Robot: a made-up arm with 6 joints. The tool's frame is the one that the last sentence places.
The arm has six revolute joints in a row. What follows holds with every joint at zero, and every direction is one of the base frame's.
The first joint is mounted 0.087 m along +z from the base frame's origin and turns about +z.
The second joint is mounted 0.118 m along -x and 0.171 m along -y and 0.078 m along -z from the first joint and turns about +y.
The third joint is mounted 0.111 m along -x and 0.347 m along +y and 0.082 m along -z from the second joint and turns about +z.
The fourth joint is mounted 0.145 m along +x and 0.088 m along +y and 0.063 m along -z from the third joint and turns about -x.
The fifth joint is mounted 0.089 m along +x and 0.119 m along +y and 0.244 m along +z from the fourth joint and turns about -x.
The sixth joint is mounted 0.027 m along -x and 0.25 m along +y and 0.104 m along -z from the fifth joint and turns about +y.
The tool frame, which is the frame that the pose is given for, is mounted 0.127 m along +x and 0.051 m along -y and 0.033 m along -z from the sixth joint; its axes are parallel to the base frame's.
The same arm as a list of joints. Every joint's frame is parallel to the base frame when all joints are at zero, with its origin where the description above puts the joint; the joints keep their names.
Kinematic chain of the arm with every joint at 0, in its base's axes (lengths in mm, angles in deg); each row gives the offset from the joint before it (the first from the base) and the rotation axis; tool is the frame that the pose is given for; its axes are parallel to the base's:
joint 1: xyz 0.0 0.0 87.0 axis +z
joint 2: xyz -118.0 -171.0 -78.0 axis +y
joint 3: xyz -111.0 347.0 -82.0 axis +z
joint 4: xyz 145.0 88.0 -63.0 axis -x
joint 5: xyz 89.0 119.0 244.0 axis -x
joint 6: xyz -27.0 250.0 -104.0 axis +y
tool: xyz 127.0 -51.0 -33.0

